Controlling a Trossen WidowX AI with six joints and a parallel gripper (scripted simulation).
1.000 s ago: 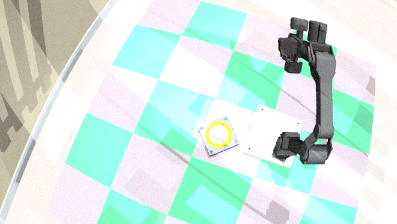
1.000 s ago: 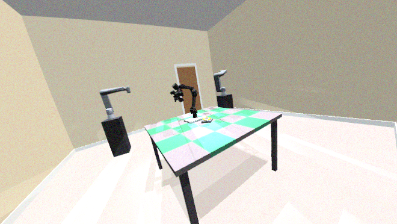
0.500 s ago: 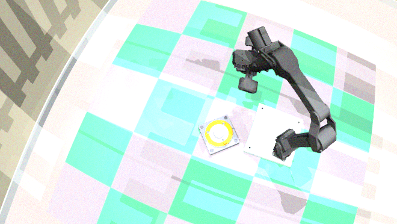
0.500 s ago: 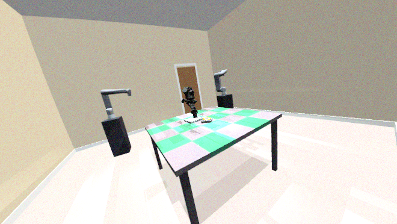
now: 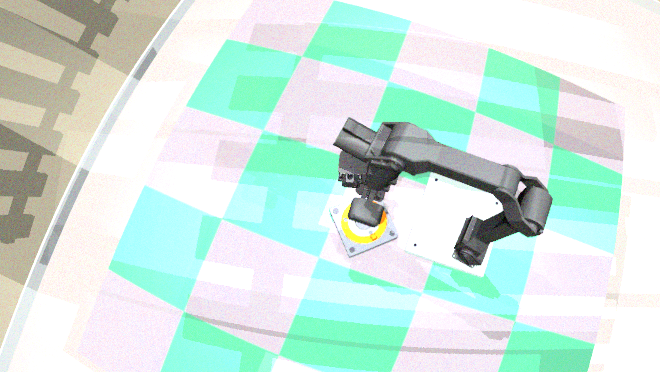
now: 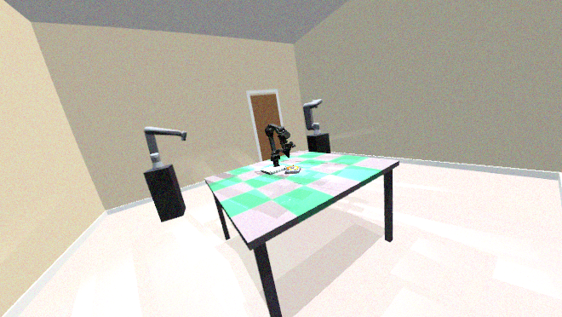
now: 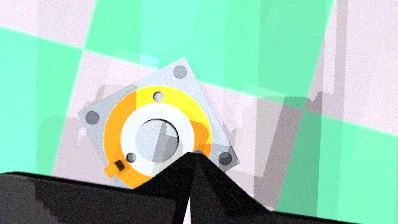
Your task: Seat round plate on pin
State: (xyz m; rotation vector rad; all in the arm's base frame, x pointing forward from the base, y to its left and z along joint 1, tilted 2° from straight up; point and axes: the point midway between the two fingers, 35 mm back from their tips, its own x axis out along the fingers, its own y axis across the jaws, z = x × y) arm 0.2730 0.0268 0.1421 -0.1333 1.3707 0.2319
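Right now the grey square base is 11 cm below my gripper tip, 3 cm to the left of it and 2 cm behind it.
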